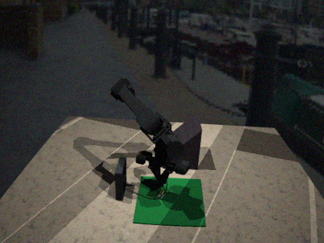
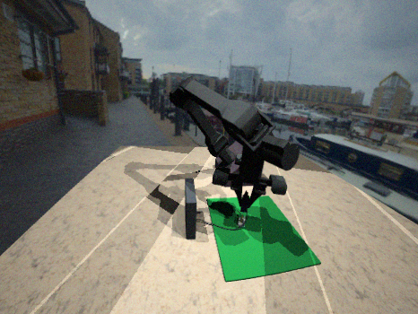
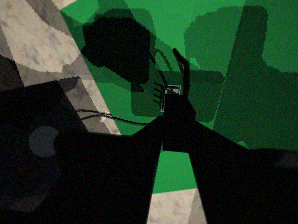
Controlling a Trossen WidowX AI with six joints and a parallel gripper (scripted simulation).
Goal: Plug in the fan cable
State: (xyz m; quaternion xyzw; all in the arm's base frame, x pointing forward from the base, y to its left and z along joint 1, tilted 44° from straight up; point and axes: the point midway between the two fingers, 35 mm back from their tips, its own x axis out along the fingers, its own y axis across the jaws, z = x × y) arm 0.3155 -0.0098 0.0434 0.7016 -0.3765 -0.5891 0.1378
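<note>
Right now my gripper tip is 60 mm above the pale four-pin header. From my gripper tip the other things lie so: dark plug: 10 mm behind, 10 mm above; then green board: 20 mm ahead, 40 mm to the left, 80 mm below; then black fan: 10 mm behind, 140 mm to the right.
</note>
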